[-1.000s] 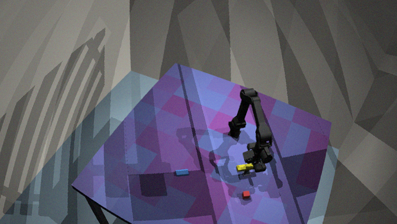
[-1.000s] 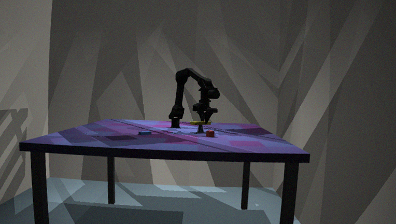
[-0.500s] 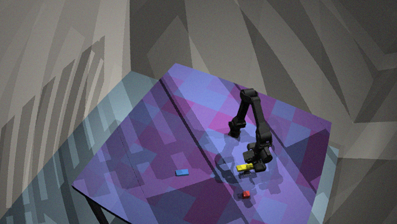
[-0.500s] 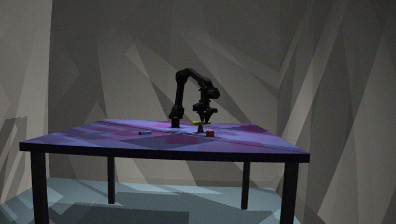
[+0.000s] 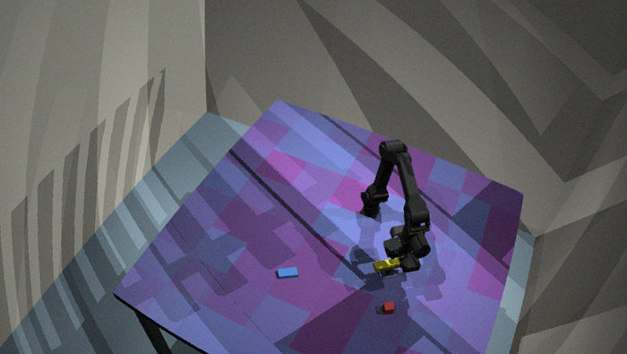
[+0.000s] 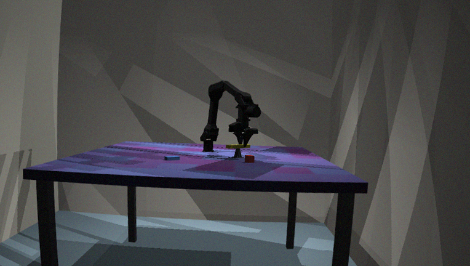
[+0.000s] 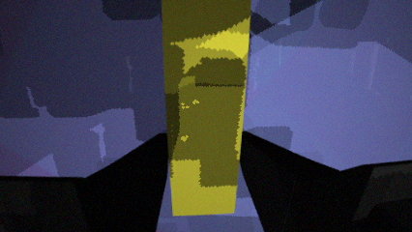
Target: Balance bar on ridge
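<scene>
My gripper tip is 2 cm to the left of the yellow bar and 2 cm short of it. The rest, counted from my gripper tip: blue block 34 cm to the right, 18 cm ahead, 5 cm below; red cube 17 cm ahead, 4 cm below, 3 cm to the left.
</scene>
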